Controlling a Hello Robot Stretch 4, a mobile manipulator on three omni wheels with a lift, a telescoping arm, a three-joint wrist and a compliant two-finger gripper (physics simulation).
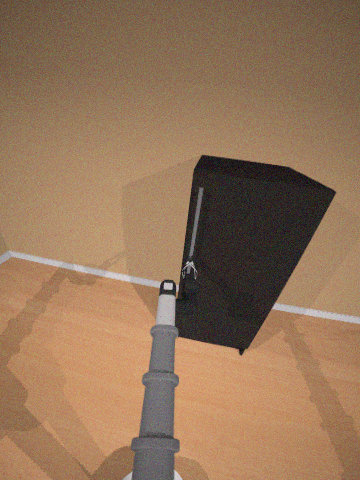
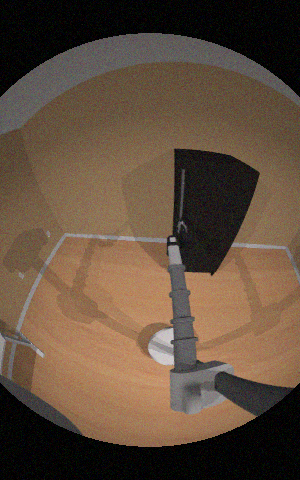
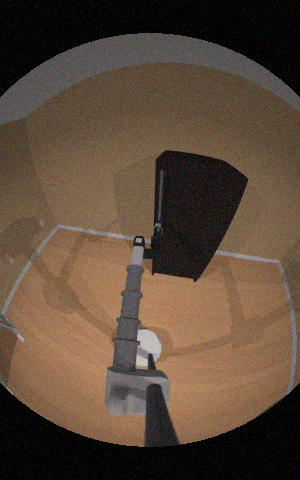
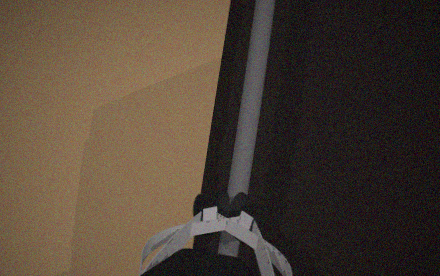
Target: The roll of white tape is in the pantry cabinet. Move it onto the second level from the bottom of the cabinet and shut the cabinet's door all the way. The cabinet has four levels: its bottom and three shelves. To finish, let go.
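Pixels of known places: gripper, fingertip midpoint: point(image 1: 190, 256) point(image 2: 179, 217) point(image 3: 158, 219) point(image 4: 231, 206); robot's base, link origin: point(image 2: 168, 345) point(image 3: 140, 345).
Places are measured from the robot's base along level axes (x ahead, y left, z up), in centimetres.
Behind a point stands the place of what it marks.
The black pantry cabinet point(image 1: 250, 235) @(x 84.9, y -38.1, z 110.8 cm) point(image 2: 215, 210) @(x 84.9, y -38.4, z 100.8 cm) point(image 3: 195, 215) @(x 85.0, y -37.4, z 100.5 cm) stands against the far wall. Its front looks shut or nearly so; a small gap is too dark to make out. The long grey door handle point(image 1: 198, 215) @(x 84.3, y -11.3, z 119.1 cm) point(image 2: 182, 192) @(x 84.3, y -11.1, z 115.7 cm) point(image 3: 161, 190) @(x 84.4, y -11.5, z 118.3 cm) point(image 4: 252, 90) @(x 84.3, y -10.7, z 105.7 cm) runs upright near the front's left edge. My gripper point(image 1: 189, 265) point(image 2: 182, 225) point(image 3: 158, 227) point(image 4: 231, 206) @(x 85.2, y -10.5, z 94.8 cm) is shut on the lower part of this handle, its dark fingertips close together and partly covering it. The white tape and the shelf levels are hidden inside the cabinet.
The telescoping arm point(image 1: 159, 400) @(x 22.1, y -0.2, z 105.7 cm) point(image 2: 181, 315) @(x 17.2, y 0.3, z 105.8 cm) point(image 3: 129, 315) @(x 17.6, y -0.6, z 105.8 cm) reaches forward to the cabinet's lower left front. A white round object point(image 2: 162, 346) @(x 0.3, y 6.5, z 18.7 cm) point(image 3: 149, 347) @(x 0.2, y -9.1, z 18.7 cm) is on the floor beside the arm. The tan wall point(image 1: 100, 100) @(x 160.6, y 56.1, z 164.4 cm) stands behind and left of the cabinet.
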